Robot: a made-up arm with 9 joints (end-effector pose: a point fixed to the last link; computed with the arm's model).
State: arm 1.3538 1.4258 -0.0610 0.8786 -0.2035 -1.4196 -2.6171 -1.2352 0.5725
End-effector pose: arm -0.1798 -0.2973 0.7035 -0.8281 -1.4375 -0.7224
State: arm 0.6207 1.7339 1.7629 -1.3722 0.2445 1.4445 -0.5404 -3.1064 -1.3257
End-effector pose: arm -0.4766 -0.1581 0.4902 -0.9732 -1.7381 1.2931
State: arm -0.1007 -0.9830 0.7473 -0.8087 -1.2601 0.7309 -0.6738 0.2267 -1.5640
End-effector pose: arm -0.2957 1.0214 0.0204 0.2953 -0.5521 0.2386
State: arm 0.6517 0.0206 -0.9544 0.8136 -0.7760 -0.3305 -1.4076 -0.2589 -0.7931
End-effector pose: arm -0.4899 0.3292 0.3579 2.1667 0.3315 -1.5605
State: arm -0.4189 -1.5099 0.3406 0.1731 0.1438 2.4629 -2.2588 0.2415 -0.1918
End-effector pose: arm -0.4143 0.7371 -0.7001 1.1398 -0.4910 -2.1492
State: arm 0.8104 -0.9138 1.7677 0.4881 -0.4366 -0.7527 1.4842 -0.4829 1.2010
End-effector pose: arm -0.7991 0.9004 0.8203 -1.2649 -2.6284 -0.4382
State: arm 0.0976 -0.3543 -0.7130 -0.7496 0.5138 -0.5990 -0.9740 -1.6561 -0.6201
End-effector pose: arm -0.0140 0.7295 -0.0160 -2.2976 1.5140 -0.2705
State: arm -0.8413 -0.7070 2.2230 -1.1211 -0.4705 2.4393 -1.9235 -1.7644 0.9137
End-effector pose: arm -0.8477 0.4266 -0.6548 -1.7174 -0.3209 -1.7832
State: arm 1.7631 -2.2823 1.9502 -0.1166 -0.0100 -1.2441 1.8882 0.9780 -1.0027
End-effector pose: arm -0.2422 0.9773 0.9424 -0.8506 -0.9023 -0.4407
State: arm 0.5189 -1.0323 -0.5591 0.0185 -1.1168 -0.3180 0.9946 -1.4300 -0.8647
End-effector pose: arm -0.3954 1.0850 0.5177 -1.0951 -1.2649 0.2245
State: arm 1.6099 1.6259 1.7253 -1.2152 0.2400 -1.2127 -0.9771 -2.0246 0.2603
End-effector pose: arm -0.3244 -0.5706 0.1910 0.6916 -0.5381 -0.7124
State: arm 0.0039 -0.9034 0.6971 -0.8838 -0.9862 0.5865 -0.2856 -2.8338 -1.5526
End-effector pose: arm 0.0312 0.8264 -0.3861 -1.3641 1.6546 -1.5012
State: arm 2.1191 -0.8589 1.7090 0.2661 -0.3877 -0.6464 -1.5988 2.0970 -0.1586
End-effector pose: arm -0.6230 -0.1880 1.5756 -0.6328 -1.6938 2.0951
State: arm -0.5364 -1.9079 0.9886 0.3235 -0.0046 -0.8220 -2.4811 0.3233 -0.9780
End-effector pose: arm 0.3969 0.1115 -0.7015 0.8132 0.8031 0.1941
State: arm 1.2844 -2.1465 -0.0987 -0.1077 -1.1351 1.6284 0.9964 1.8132 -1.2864
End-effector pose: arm -0.1288 0.2876 0.3976 -0.7908 -2.3943 1.4572
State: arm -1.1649 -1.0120 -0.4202 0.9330 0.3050 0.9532 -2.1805 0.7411 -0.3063
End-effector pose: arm -0.2264 -0.0713 -0.8538 1.3702 -0.4420 -0.3835
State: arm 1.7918 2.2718 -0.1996 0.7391 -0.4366 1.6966 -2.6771 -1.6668 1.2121
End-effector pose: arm 0.3871 -0.1965 0.6265 -1.8333 0.8837 0.5110
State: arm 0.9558 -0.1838 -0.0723 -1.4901 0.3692 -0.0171 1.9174 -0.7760 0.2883
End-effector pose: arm -0.5960 0.6978 0.6286 -0.8109 -1.4303 -1.9868
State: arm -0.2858 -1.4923 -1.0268 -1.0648 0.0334 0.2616 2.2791 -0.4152 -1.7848
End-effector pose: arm 0.0959 0.7998 -0.4925 -2.3038 -1.6979 -0.5741
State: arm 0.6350 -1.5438 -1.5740 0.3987 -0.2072 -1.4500 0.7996 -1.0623 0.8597
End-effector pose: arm -0.2971 1.0930 0.0876 1.0775 0.6021 1.6589
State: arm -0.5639 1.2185 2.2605 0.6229 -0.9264 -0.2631 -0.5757 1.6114 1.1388
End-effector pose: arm -0.7386 0.5648 0.6398 0.7745 1.9546 -1.1783
